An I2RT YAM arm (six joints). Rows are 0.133 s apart.
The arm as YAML. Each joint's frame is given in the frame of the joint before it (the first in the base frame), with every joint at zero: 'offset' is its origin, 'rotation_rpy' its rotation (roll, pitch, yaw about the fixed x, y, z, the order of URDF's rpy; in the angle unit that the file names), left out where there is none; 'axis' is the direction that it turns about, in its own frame. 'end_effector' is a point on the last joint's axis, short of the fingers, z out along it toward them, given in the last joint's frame.
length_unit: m
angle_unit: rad
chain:
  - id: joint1
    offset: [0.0, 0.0, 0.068]
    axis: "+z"
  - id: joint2
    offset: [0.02, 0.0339, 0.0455]
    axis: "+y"
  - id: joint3
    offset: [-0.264, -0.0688, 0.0]
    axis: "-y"
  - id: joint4
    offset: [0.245, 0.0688, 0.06]
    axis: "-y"
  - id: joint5
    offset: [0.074, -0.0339, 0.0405]
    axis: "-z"
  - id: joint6
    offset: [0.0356, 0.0, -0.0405]
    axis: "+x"
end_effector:
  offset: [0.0, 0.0, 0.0]
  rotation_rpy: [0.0, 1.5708, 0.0]
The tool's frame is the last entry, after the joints.
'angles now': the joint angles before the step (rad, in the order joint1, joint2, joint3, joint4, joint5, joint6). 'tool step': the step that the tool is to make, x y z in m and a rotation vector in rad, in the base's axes. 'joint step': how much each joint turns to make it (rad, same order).
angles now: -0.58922, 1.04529, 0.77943, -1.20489, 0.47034, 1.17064
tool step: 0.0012, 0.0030, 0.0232, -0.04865, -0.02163, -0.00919
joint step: 0.02813, -0.01446, 0.08183, -0.06955, 0.03310, 0.03822
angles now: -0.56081, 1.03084, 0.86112, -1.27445, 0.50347, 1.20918
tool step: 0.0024, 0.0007, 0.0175, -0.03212, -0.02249, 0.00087
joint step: 0.01601, 0.00078, 0.06722, -0.03763, 0.01750, 0.01469
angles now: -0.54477, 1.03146, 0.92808, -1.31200, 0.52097, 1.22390
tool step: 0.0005, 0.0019, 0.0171, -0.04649, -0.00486, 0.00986
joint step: 0.02048, -0.00270, 0.06297, -0.04031, 0.03877, 0.00488
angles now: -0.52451, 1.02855, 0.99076, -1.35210, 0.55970, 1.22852
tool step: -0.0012, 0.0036, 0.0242, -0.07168, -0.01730, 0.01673
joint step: 0.02836, -0.00983, 0.08606, -0.04598, 0.05532, 0.00037
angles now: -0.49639, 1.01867, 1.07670, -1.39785, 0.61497, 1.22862
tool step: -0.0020, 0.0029, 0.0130, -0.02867, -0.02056, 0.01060
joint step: 0.01443, -0.00921, 0.04588, -0.02339, 0.01611, -0.00013
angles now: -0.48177, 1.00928, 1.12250, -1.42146, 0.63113, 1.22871
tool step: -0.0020, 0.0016, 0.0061, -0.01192, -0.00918, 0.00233
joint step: 0.00489, -0.00618, 0.02134, -0.01445, 0.00680, 0.00097
